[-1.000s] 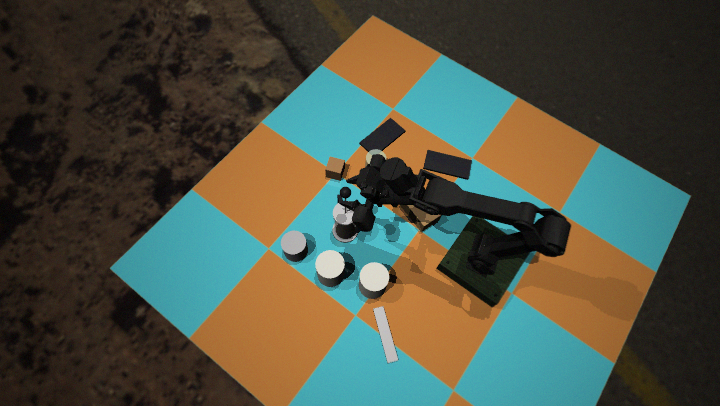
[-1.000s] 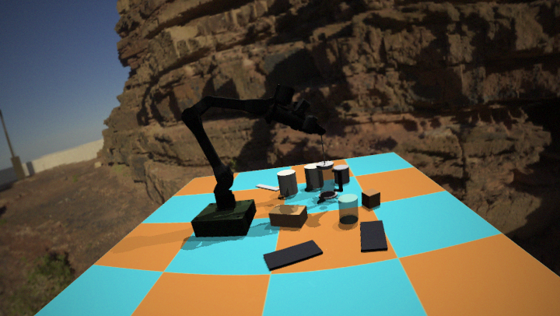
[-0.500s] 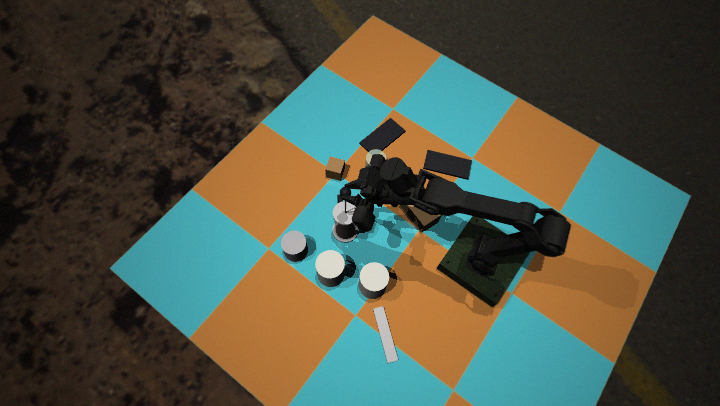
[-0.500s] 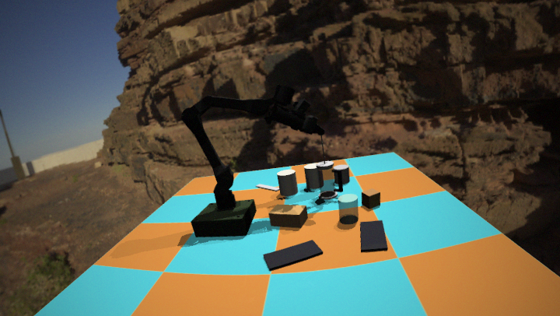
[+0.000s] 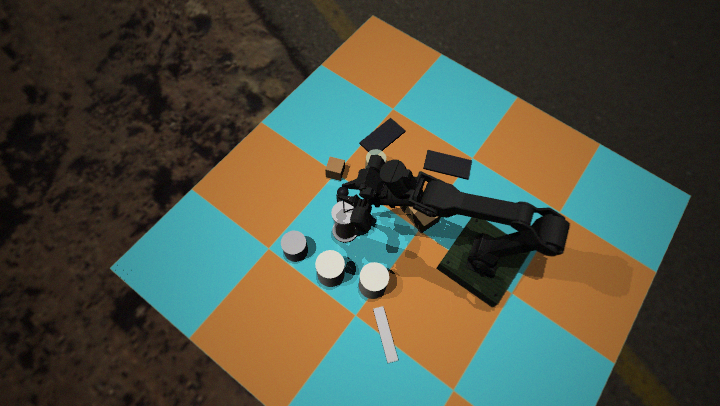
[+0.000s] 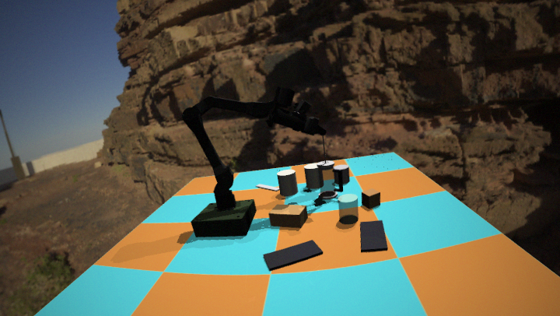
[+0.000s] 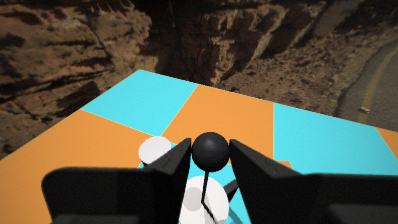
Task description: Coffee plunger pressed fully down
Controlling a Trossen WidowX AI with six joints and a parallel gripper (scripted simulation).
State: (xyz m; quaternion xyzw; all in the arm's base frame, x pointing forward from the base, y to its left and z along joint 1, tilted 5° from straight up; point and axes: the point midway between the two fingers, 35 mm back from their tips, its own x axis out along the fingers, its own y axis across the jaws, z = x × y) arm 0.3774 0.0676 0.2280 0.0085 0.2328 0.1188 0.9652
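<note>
Now: gripper tip 13 cm above the coffee press and 1 cm to the left of it. Round my gripper tip: brown cube 24 cm below, 16 cm to the right, 12 cm ahead; white strip 26 cm below, 26 cm behind, 21 cm to the left; cardboard box 24 cm below, 18 cm behind, 17 cm to the right.
</note>
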